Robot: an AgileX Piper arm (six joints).
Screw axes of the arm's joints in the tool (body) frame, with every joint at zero. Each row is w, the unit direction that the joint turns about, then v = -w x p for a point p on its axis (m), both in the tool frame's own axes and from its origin. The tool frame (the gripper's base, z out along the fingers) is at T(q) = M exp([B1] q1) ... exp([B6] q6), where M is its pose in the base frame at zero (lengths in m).
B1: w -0.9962 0 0.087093 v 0.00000 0.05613 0.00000
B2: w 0 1 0 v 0.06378 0.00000 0.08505
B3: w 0 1 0 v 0.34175 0.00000 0.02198
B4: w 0 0 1 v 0.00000 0.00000 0.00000
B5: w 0 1 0 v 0.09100 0.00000 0.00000
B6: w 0 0 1 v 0.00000 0.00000 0.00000
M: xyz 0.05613 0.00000 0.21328 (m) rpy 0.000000 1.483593 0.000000 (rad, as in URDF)
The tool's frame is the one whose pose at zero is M.
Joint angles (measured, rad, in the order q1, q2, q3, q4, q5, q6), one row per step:
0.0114, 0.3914, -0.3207, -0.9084, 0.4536, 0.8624
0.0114, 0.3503, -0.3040, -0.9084, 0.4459, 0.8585
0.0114, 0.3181, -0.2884, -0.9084, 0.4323, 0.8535
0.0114, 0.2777, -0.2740, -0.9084, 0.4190, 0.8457
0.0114, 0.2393, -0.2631, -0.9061, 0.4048, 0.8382
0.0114, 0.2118, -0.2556, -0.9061, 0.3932, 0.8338
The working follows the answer.
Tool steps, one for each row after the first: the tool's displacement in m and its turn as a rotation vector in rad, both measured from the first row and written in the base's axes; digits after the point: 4 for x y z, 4 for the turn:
-0.0056, 0.0004, -0.0017, -0.0034, -0.0278, 0.0070
-0.0095, 0.0013, -0.0037, -0.0082, -0.0512, 0.0188
-0.0145, 0.0021, -0.0048, -0.0158, -0.0829, 0.0308
-0.0191, 0.0030, -0.0050, -0.0212, -0.1169, 0.0433
-0.0224, 0.0037, -0.0050, -0.0262, -0.1427, 0.0530

Tool pose at each row, in the base's axes (x y z in m, rotation vector in rad; rounded; the steps above come from the unrounded poses):
0.0866, -0.0305, 0.2694, 0.2414, 1.8237, -0.3128
0.0810, -0.0300, 0.2676, 0.2358, 1.7960, -0.3062
0.0771, -0.0292, 0.2657, 0.2245, 1.7729, -0.2982
0.0721, -0.0284, 0.2646, 0.2120, 1.7409, -0.2913
0.0675, -0.0274, 0.2644, 0.2010, 1.7071, -0.2818
0.0642, -0.0267, 0.2643, 0.1920, 1.6812, -0.2752

